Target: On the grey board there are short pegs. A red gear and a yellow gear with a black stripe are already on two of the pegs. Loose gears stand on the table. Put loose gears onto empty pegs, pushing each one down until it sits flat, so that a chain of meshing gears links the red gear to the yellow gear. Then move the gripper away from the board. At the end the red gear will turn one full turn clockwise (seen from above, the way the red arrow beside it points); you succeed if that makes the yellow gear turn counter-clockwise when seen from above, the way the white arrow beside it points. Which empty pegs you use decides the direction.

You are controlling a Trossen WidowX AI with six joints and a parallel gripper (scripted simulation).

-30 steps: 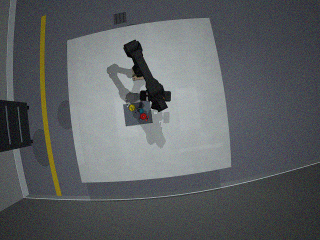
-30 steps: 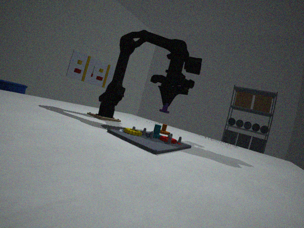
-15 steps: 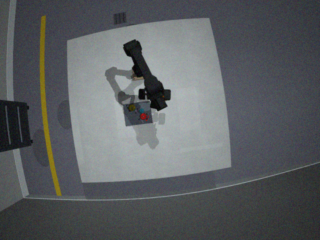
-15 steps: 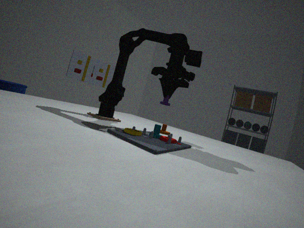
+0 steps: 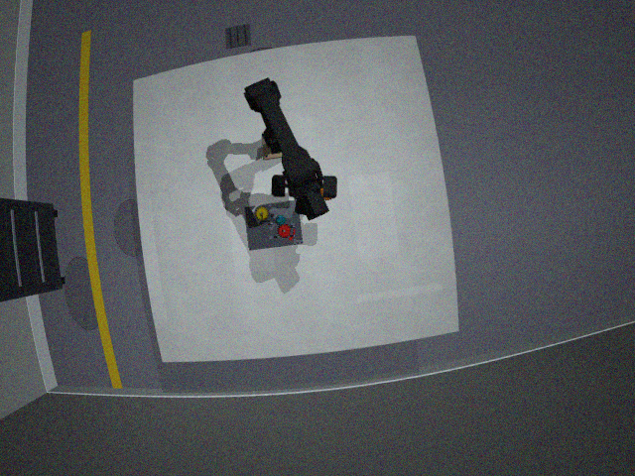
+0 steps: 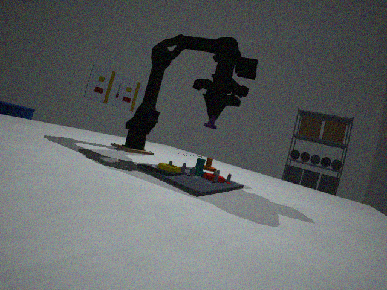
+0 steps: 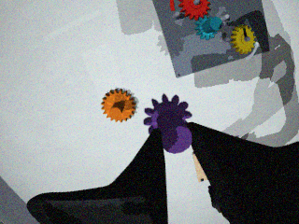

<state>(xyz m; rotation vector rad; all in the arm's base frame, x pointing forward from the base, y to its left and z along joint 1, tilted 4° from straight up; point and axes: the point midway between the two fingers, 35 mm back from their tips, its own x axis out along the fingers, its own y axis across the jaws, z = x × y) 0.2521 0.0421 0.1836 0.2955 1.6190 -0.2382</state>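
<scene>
Right now the teal gear is 140 mm below my gripper tip, 130 mm to the right of it and 50 mm ahead of it. Round my gripper tip: purple gear 10 mm below; orange gear 150 mm below, 70 mm to the left; red gear 150 mm below, 130 mm to the right, 90 mm ahead.
</scene>
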